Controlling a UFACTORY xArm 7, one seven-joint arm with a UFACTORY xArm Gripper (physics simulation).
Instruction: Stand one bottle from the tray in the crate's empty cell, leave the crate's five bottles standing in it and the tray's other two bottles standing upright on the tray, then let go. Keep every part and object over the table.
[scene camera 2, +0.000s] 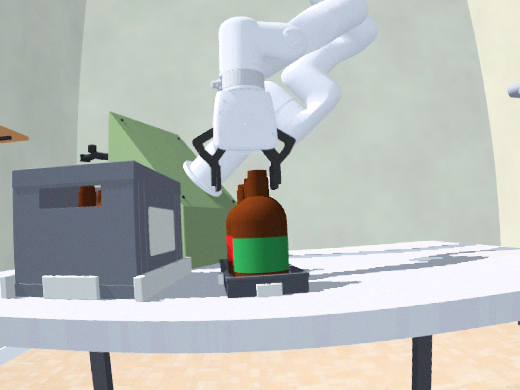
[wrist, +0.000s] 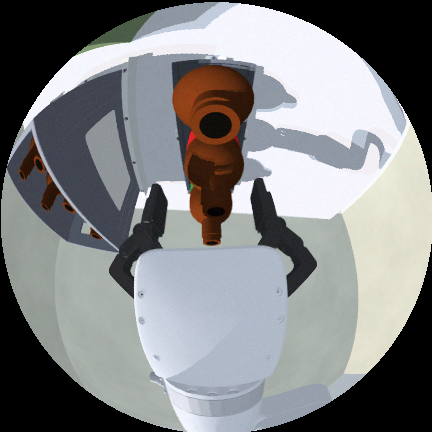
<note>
In view: the gripper (scene camera 2: 246, 190) and a red-label brown bottle (wrist: 212, 168).
The gripper is seen too in the wrist view (wrist: 207, 188).
</note>
